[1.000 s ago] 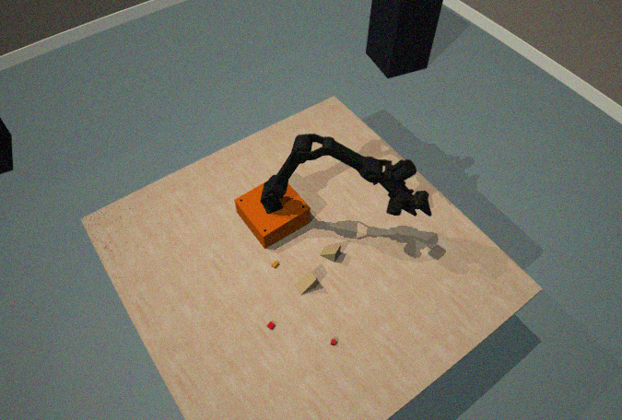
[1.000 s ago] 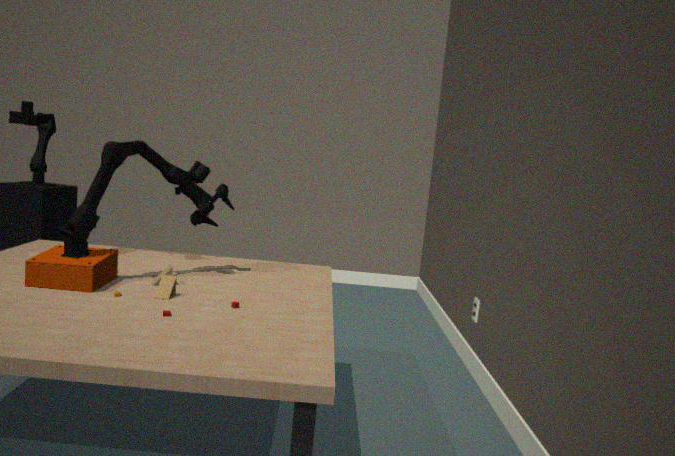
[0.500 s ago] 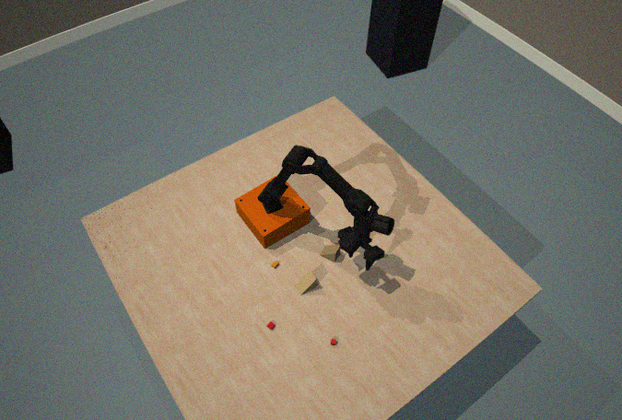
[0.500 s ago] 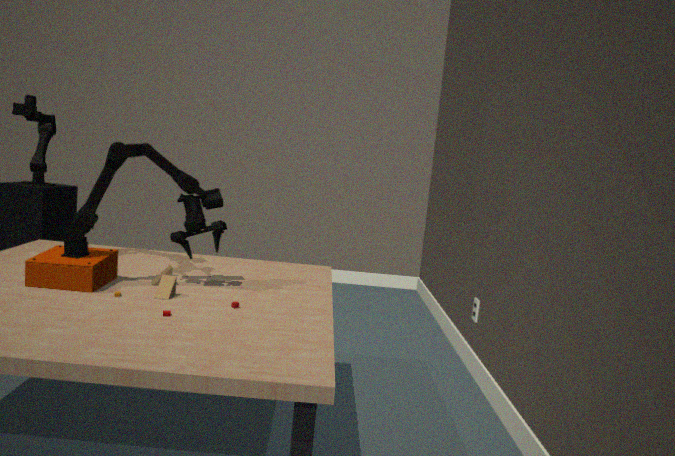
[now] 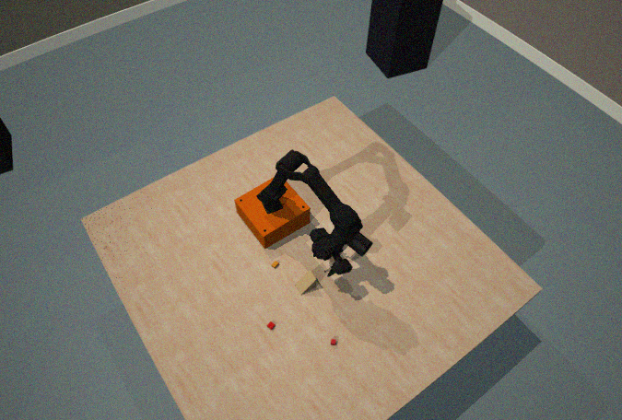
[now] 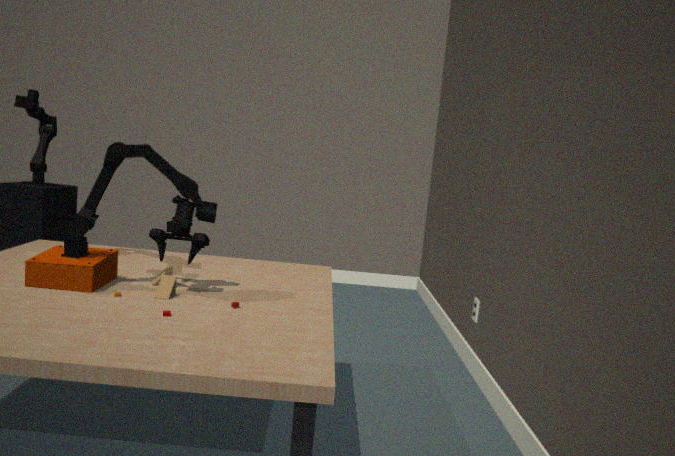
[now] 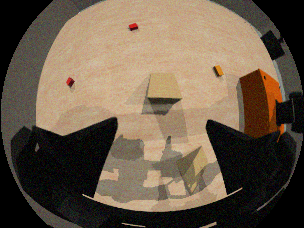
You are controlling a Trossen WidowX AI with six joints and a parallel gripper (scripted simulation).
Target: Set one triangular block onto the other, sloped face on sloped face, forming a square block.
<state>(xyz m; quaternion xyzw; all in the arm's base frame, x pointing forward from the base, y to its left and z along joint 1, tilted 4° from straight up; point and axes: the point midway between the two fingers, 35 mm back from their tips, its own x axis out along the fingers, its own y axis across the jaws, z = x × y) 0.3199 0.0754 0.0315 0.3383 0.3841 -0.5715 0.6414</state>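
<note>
Right now the triangular block is 5 cm to the right of my gripper tip and 8 cm below it. The rest, counted from my gripper tip: orange cube: 12 cm behind, 13 cm to the right, 9 cm below.
</note>
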